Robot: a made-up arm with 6 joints.
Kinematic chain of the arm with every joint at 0, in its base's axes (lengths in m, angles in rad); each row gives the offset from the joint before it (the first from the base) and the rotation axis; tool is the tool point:
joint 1: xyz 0 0 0.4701 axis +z
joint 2: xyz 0 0 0 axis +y
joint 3: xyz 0 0 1.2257 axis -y
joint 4: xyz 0 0 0 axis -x
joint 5: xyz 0.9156 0 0 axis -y
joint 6: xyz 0 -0.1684 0 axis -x
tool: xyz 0 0 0
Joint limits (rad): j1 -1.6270..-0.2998 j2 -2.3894..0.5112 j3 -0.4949..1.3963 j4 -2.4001..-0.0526 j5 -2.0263..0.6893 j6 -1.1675..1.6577
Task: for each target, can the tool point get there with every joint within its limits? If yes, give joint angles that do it. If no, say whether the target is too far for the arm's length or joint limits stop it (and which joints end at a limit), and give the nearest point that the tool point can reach.
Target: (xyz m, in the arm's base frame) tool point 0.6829 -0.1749 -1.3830
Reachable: no: joint limits stop it (at a limit: joint 1, joint 2, joint 3, joint 4) | nearest point 0.2160 1.6283 -0.8838 | short by 1.928 m
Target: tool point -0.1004 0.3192 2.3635
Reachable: yes | joints -1.1988 -0.5791 0.8015 -1.7049 -1.3047 0.4091
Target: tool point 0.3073 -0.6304 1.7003
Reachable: yes | joints -1.1765 -0.1884 0.0162 -1.8200 -1.7521 -0.2074
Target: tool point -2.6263 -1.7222 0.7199
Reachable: no: too far | nearest point -1.9610 0.4302 0.7199 | short by 2.253 m
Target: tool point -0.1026 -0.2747 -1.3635
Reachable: no: joint limits stop it (at a limit: joint 1, joint 2, joint 3, joint 4) | nearest point -1.5543 0.3045 -0.9676 | short by 1.612 m
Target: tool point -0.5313 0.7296 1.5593
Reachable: yes | joints -0.9602 -1.3987 0.0190 -1.4700 -0.6278 0.1108
